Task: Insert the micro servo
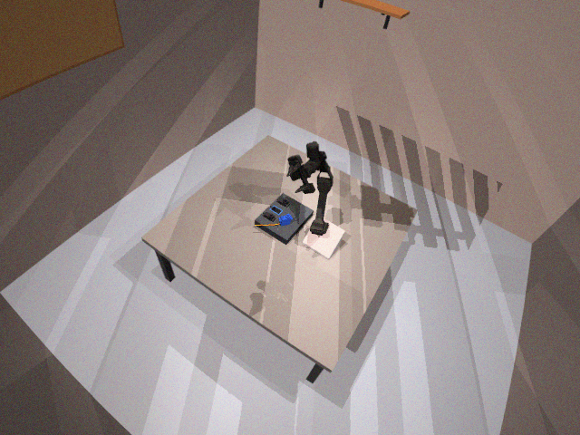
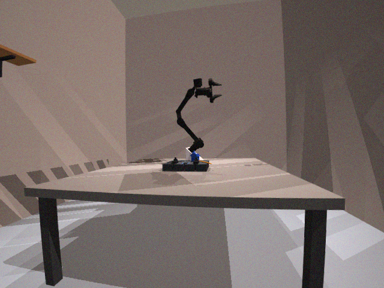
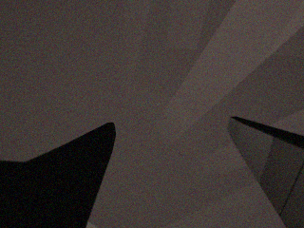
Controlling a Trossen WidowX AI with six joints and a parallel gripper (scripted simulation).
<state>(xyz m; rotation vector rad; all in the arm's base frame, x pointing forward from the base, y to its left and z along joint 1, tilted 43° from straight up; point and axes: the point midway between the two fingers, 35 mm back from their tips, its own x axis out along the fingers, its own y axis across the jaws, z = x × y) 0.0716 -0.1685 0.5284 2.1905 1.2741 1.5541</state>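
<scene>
The dark robot deck is 580 mm below my gripper tip, 270 mm to the right of it and 90 mm ahead of it.
</scene>
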